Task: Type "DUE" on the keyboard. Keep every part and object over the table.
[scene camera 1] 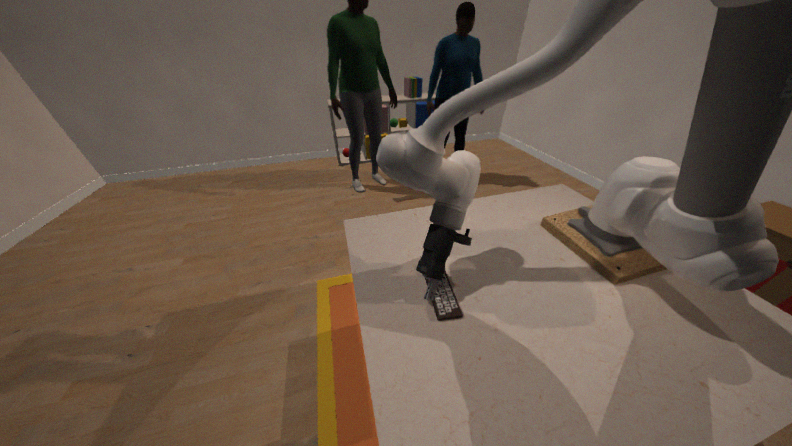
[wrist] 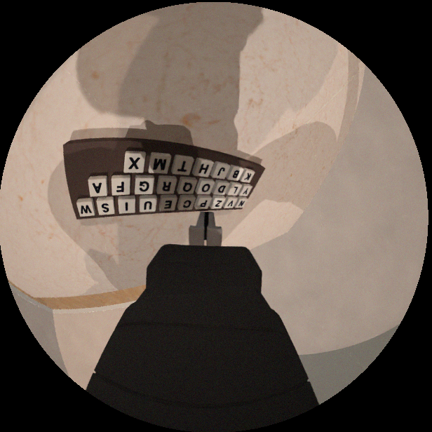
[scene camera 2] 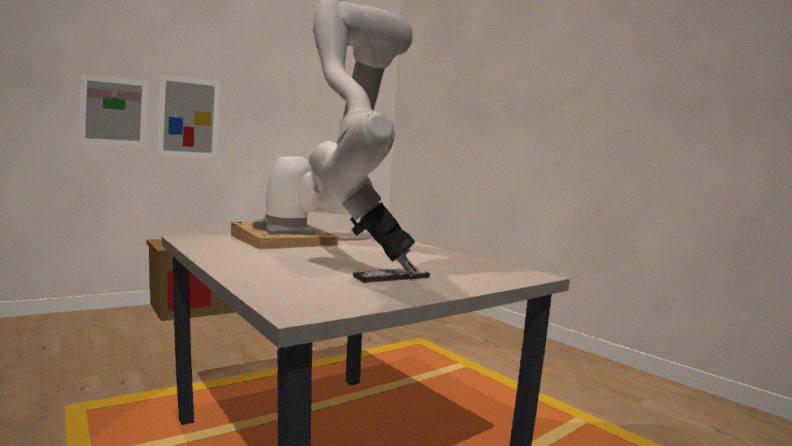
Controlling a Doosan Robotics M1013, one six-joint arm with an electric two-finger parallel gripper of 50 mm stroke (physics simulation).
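Seen in the pictures: gripper, fingertip midpoint: [scene camera 1: 428, 299] [scene camera 2: 415, 274]; arm's base, origin of the base link: [scene camera 1: 607, 234] [scene camera 2: 285, 229].
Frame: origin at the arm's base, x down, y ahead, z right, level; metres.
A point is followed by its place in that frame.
Observation:
The keyboard [scene camera 1: 446, 304] @(x 0.026, y 0.636, z -0.140 m) [scene camera 2: 382, 275] @(x 0.029, y 0.657, z -0.028 m) [wrist: 95, 162] is a dark brown board with three rows of white letter keys, lying on the table [scene camera 1: 399, 387] @(x 0.044, y 0.798, z -0.302 m) [scene camera 2: 243, 277] @(x 0.044, y 0.521, z 0.295 m). In the wrist view its letters appear upside down. The D key [wrist: 221, 188] is in the middle row; the U key [wrist: 147, 205] and E key [wrist: 168, 204] are in the row nearest my gripper. My gripper [scene camera 1: 427, 298] @(x 0.027, y 0.680, z -0.115 m) [scene camera 2: 412, 274] @(x 0.027, y 0.680, z -0.115 m) [wrist: 206, 220] is shut and empty, tilted, with its tips low at the keyboard's near edge by the P key [wrist: 202, 203]. Whether they touch a key cannot be told.
The robot's base stands on a wooden board [scene camera 1: 617, 274] @(x 0.011, y 0.114, z -0.152 m) [scene camera 2: 277, 242] @(x 0.023, y 0.138, z 0.077 m) on the table. Two people, one in a green top [scene camera 1: 357, 55] and one in a blue top [scene camera 1: 457, 63], stand beyond the table near a shelf. The table's edge lies left of the keyboard in scene camera 1.

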